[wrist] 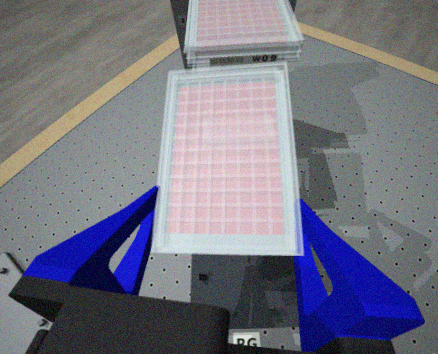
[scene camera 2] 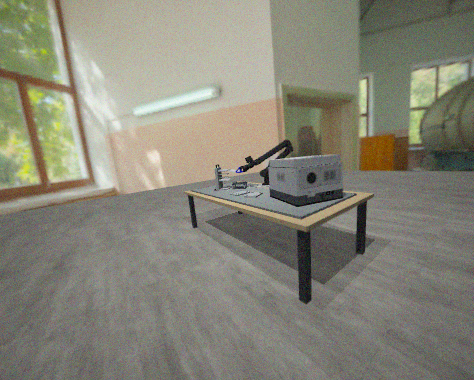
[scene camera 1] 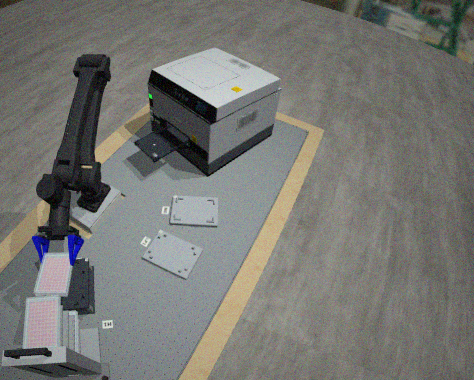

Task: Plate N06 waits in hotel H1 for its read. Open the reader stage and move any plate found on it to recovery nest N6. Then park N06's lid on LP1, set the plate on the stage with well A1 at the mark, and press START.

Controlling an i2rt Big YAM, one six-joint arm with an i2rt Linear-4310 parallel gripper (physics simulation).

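Frame: origin at the arm's base, x left, y back, z up, level; centimetres.
Seen in the pictures: gripper, fingertip midpoint: [wrist: 226, 198] [scene camera 2: 237, 171] [scene camera 1: 57, 265]; arm's base, origin of the base link: [scene camera 2: 268, 184] [scene camera 1: 94, 196].
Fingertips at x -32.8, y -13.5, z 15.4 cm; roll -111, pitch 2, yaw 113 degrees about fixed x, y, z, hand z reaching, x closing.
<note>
Pixels of each thing's top centre, then the offset from my fingertips to it. "spot": a spot on its surface instead.
- clear-lidded plate with pink wells, middle of its top: [wrist: 224, 130] [scene camera 1: 51, 269] dy -1.3, dx -2.4, dz +3.4 cm
- second lidded plate marked W09, surface spot: [wrist: 242, 28] spot: dy -4.6, dx -11.2, dz +4.0 cm
- reader, middle of its top: [scene camera 1: 215, 72] [scene camera 2: 301, 157] dy -13.6, dx +86.5, dz +11.9 cm
- dark block, middle of its top: [wrist: 244, 244] [scene camera 1: 68, 281] [scene camera 2: 239, 181] dy +1.8, dx -0.2, dz -11.7 cm
My gripper [wrist: 226, 198] [scene camera 1: 74, 245] [scene camera 2: 239, 170] has blue fingers shut on the long sides of a clear-lidded plate with pink wells [wrist: 226, 158] [scene camera 1: 57, 273]. The plate hangs level in the air, just clear of the hotel [scene camera 1: 70, 327] [scene camera 2: 218, 177] at the table's near left corner. A second lidded plate marked W09 [wrist: 242, 28] sits in the hotel beyond it. The reader [scene camera 1: 213, 102] [scene camera 2: 305, 177] stands at the back with its dark stage [scene camera 1: 154, 146] pulled out and bare.
Two flat grey nest plates [scene camera 1: 194, 211] [scene camera 1: 172, 253] lie mid-table between the reader and the hotel. A dark block [scene camera 1: 82, 280] sits beside the hotel, under my gripper. The arm's base [scene camera 1: 92, 200] stands at the left edge. The table's tan border [scene camera 1: 258, 260] runs along the right.
</note>
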